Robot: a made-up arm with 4 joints.
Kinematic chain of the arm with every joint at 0, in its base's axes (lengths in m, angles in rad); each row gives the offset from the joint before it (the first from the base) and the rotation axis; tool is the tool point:
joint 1: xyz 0 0 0.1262 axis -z
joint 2: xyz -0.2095 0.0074 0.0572 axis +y
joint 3: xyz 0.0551 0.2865 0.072 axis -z
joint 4: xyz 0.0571 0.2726 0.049 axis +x
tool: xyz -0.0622 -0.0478 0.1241
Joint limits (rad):
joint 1: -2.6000..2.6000
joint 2: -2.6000..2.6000
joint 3: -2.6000..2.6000
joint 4: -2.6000..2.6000
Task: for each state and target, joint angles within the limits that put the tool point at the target. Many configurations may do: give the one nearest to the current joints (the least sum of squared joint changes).
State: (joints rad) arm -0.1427 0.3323 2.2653 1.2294
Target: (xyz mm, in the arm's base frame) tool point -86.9 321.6 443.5
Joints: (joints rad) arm 0.0207 -0.4205 1.4397 0.6568
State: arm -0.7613 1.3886 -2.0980 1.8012
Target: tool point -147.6 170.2 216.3
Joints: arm -0.2321 1.7465 -2.2627 1.3798
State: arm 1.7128 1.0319 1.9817 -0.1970
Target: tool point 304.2 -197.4 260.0
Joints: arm 1.6186 0.4922 1.5147 -0.2348
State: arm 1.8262 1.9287 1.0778 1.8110
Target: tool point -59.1 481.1 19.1
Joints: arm 0.7451 2.4871 1.4865 1.9276
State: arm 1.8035 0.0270 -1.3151 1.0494
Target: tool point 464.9 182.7 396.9
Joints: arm 1.8953 -0.0398 -1.0334 0.3881
